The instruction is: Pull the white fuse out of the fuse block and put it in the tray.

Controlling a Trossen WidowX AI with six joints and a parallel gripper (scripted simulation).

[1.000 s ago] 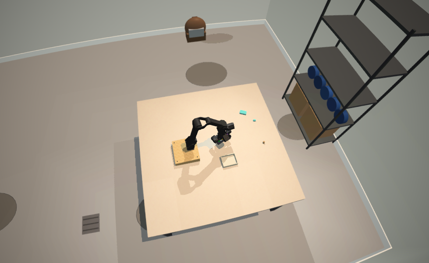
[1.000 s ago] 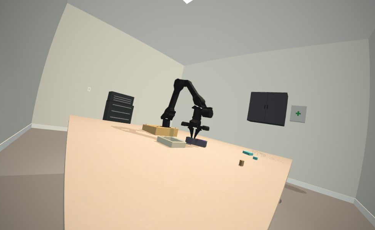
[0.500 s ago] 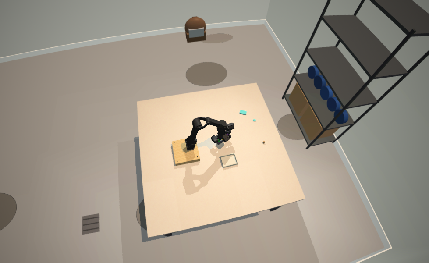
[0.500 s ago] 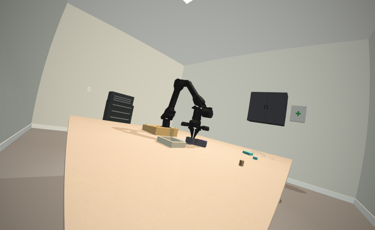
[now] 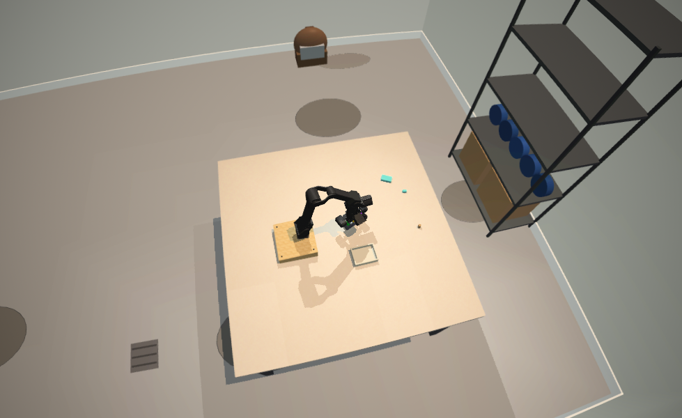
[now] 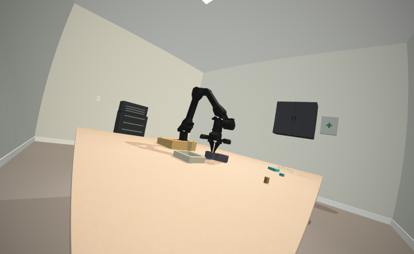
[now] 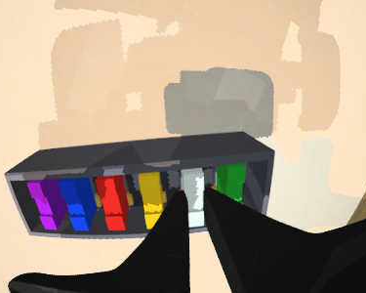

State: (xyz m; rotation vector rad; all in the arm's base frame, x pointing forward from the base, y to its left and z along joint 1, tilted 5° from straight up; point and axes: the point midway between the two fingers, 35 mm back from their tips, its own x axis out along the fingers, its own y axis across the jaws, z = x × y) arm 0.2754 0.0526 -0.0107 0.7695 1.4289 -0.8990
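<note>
My gripper tip is now 200 mm to the left of the tray, 50 mm short of it and 30 mm above it. The rest, counted from my gripper tip: white fuse (10 mm below).
</note>
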